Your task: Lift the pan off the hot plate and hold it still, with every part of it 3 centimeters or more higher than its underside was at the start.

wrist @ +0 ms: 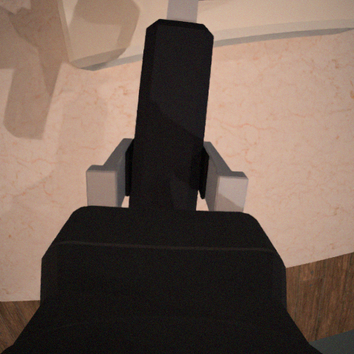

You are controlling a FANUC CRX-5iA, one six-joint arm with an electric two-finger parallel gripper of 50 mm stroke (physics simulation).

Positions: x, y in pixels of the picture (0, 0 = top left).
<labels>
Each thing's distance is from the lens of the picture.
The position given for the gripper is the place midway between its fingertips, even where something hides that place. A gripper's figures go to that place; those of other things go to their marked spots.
gripper point(165, 157): 0.16 m
cream hot plate point(93, 42): 0.21 m
</labels>
